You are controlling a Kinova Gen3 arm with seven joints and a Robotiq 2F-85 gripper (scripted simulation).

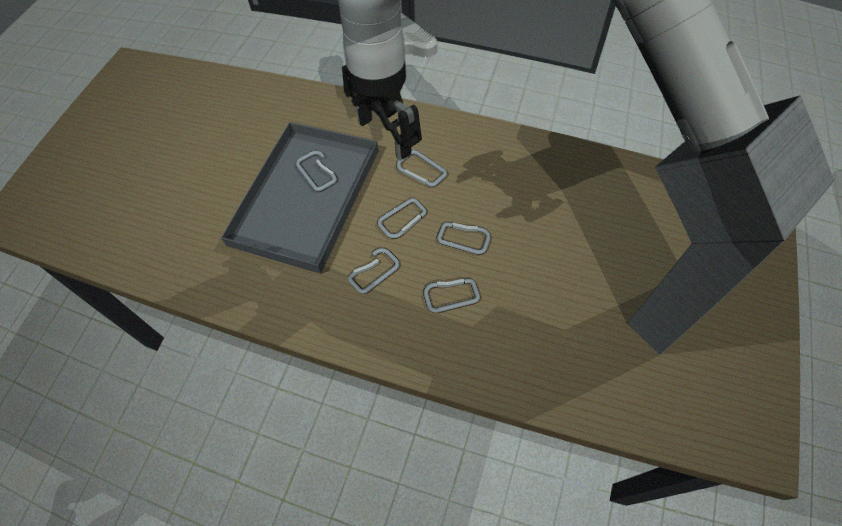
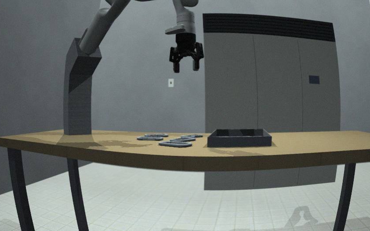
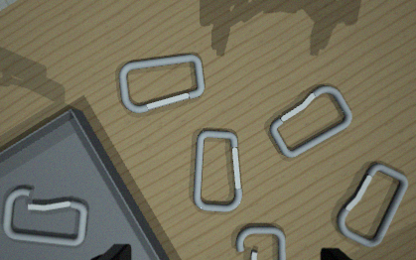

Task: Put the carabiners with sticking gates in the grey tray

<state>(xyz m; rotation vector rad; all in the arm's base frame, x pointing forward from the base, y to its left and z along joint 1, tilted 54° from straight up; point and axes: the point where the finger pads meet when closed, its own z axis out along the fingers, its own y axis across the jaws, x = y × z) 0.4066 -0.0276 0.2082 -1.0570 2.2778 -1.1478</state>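
Right now my hand is 17 cm short of the grey tray, 9 cm to the left of it and 24 cm above it.
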